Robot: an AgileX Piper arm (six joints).
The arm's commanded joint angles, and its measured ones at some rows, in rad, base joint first. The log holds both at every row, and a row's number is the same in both.
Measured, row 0: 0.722 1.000 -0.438 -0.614 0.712 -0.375
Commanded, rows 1 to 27: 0.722 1.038 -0.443 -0.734 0.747 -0.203; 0.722 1.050 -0.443 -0.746 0.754 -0.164; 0.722 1.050 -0.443 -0.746 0.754 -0.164; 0.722 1.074 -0.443 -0.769 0.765 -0.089; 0.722 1.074 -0.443 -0.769 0.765 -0.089; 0.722 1.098 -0.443 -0.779 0.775 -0.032; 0.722 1.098 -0.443 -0.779 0.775 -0.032; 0.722 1.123 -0.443 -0.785 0.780 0.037; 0.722 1.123 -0.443 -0.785 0.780 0.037; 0.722 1.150 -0.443 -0.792 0.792 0.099; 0.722 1.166 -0.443 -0.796 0.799 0.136; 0.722 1.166 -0.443 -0.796 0.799 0.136; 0.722 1.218 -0.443 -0.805 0.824 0.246; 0.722 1.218 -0.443 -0.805 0.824 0.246; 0.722 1.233 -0.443 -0.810 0.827 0.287; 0.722 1.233 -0.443 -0.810 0.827 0.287; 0.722 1.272 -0.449 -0.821 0.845 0.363; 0.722 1.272 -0.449 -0.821 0.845 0.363; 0.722 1.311 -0.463 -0.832 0.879 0.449; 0.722 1.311 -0.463 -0.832 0.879 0.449; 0.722 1.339 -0.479 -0.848 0.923 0.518; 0.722 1.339 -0.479 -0.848 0.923 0.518; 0.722 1.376 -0.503 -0.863 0.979 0.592; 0.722 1.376 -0.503 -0.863 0.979 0.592; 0.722 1.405 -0.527 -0.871 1.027 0.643; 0.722 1.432 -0.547 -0.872 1.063 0.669; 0.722 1.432 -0.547 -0.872 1.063 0.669
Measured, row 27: 0.722 1.402 -0.517 -0.803 0.966 0.610
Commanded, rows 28 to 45: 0.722 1.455 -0.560 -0.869 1.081 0.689; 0.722 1.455 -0.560 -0.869 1.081 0.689; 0.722 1.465 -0.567 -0.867 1.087 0.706; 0.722 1.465 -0.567 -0.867 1.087 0.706; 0.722 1.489 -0.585 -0.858 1.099 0.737; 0.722 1.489 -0.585 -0.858 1.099 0.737; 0.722 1.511 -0.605 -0.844 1.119 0.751; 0.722 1.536 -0.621 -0.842 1.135 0.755; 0.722 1.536 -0.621 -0.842 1.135 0.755; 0.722 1.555 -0.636 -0.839 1.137 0.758; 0.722 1.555 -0.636 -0.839 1.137 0.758; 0.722 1.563 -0.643 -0.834 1.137 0.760; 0.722 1.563 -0.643 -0.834 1.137 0.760; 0.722 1.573 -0.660 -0.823 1.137 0.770; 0.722 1.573 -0.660 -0.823 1.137 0.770; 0.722 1.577 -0.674 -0.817 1.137 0.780; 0.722 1.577 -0.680 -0.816 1.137 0.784; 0.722 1.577 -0.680 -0.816 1.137 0.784
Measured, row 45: 0.722 1.571 -0.666 -0.776 1.070 0.764
